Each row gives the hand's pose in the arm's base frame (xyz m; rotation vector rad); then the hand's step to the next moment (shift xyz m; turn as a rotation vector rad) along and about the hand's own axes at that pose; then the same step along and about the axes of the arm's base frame.
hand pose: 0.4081 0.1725 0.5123 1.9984 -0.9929 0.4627
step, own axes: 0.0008 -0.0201 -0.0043 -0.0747 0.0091 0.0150
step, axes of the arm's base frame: 0.0164 0.0099 -0.0074 -0.0539 0.0203 -0.0507
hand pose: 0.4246 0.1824 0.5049 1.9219 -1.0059 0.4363
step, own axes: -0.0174 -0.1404 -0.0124 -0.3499 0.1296 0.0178
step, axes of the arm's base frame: 0.1014 0.0563 -0.0820 -0.3164 0.1159 -0.1612
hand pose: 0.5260 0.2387 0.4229 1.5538 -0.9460 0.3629
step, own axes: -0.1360 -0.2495 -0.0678 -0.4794 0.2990 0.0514
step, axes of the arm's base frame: 0.1182 0.0989 -0.2482 -0.5303 0.1400 -0.1449
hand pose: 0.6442 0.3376 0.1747 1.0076 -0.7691 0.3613
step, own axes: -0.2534 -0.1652 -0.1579 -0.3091 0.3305 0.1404
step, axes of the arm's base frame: -0.0109 0.0698 -0.3338 -0.4683 0.0676 0.0248
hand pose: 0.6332 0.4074 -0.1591 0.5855 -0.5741 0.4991
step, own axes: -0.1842 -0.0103 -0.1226 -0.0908 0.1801 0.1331
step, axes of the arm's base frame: -0.0854 0.0202 -0.2034 -0.2184 0.0221 0.1010
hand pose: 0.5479 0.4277 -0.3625 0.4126 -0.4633 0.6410
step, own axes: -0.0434 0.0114 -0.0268 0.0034 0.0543 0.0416
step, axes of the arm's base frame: -0.0306 0.0013 -0.0424 -0.0445 0.0204 0.0479
